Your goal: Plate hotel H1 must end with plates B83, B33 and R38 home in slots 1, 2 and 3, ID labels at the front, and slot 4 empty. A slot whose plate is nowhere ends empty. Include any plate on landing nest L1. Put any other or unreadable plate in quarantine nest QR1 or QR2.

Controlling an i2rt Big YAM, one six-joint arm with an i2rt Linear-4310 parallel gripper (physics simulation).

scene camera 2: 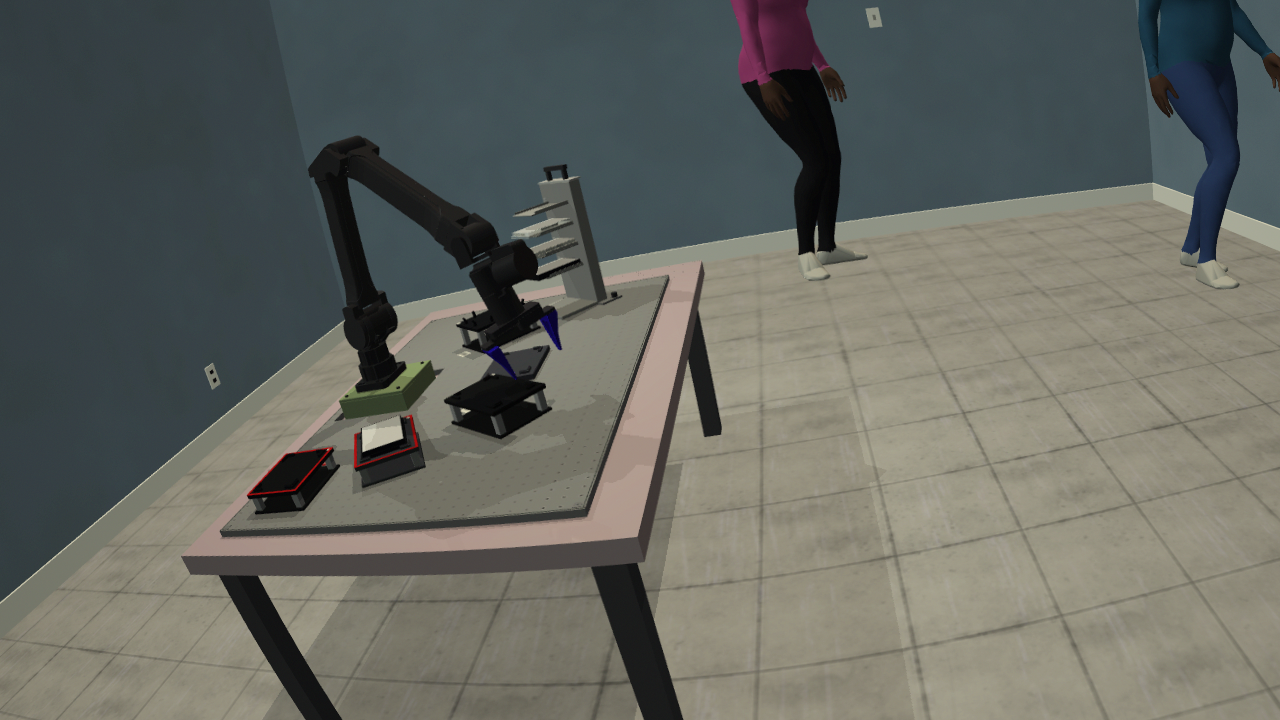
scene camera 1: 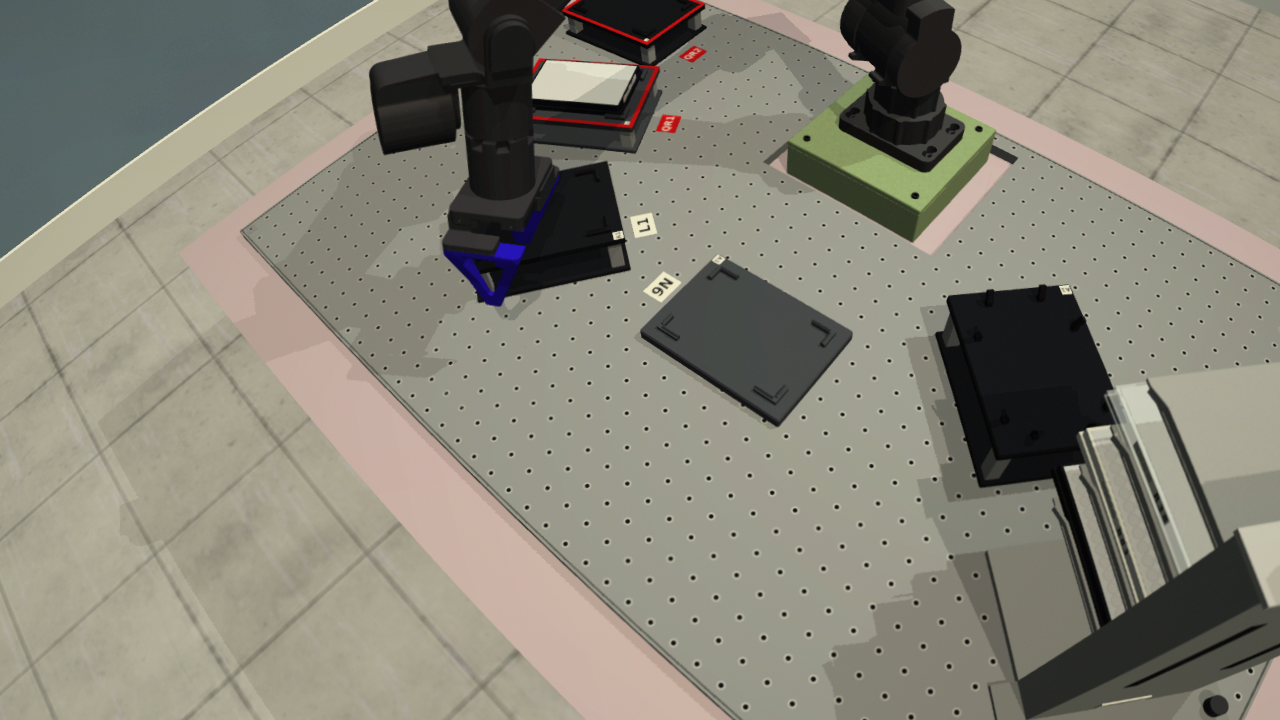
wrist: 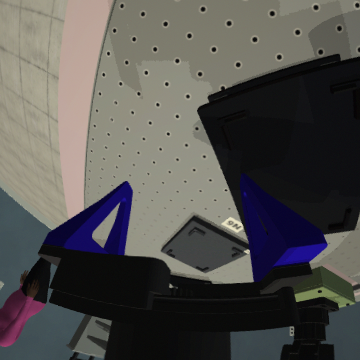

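Pixels of known places: gripper, between the fingertips: (scene camera 2: 538, 364) (scene camera 1: 509, 272) (wrist: 182, 182); arm's base, origin of its link: (scene camera 2: 382, 379) (scene camera 1: 900, 131) (wrist: 308, 304).
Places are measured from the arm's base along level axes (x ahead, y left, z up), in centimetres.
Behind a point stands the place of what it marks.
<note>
Plate hotel H1 (scene camera 1: 1154, 617) {x 42.7, y 41.0, z 18.9 cm} (scene camera 2: 580, 232) {x 41.8, y 40.3, z 15.0 cm} stands at the far end of the table, with pale plates (scene camera 2: 540, 229) {x 33.7, y 35.3, z 18.6 cm} on its shelves; I cannot read their IDs or tell each slot's contents. Landing nest L1 (scene camera 1: 586, 201) {x 31.1, y -18.2, z 1.3 cm} (scene camera 2: 494, 391) {x 35.7, y -20.9, z 1.3 cm} (wrist: 300, 145) {x 37.8, y -23.1, z 1.3 cm} shows no plate on its visible top. Quarantine nest QR1 (scene camera 1: 642, 102) {x 14.9, y -26.1, z 0.4 cm} (scene camera 2: 390, 467) {x 19.4, y -37.8, z -3.2 cm} bears a white-topped plate (scene camera 1: 586, 82) {x 17.3, y -33.0, z 1.8 cm} (scene camera 2: 383, 435) {x 18.6, y -35.0, z 1.8 cm}, its ID unreadable. Quarantine nest QR2 (scene camera 1: 635, 17) {x 1.8, y -40.2, z 0.3 cm} (scene camera 2: 293, 474) {x 1.9, y -44.1, z 0.3 cm} shows no plate. My gripper (scene camera 2: 537, 360) {x 43.3, y -15.6, z 3.2 cm} (wrist: 182, 182) {x 43.3, y -15.6, z 3.2 cm} is open and empty, at L1's edge, with one blue finger overlapping L1 in the wrist view.
A low grey nest N6 (scene camera 1: 747, 340) {x 31.9, y 4.0, z -2.5 cm} (wrist: 205, 247) {x 31.5, y 0.6, z -2.5 cm} lies between L1 and the hotel. A raised black stand with pegs (scene camera 1: 1029, 376) {x 21.7, y 26.9, z 2.3 cm} stands beside the hotel. The arm's green base (scene camera 1: 886, 179) {x 7.7, y 3.1, z -0.1 cm} (scene camera 2: 384, 394) {x 5.0, y -8.8, z -0.3 cm} is at the table's side. Two people stand beyond the table.
</note>
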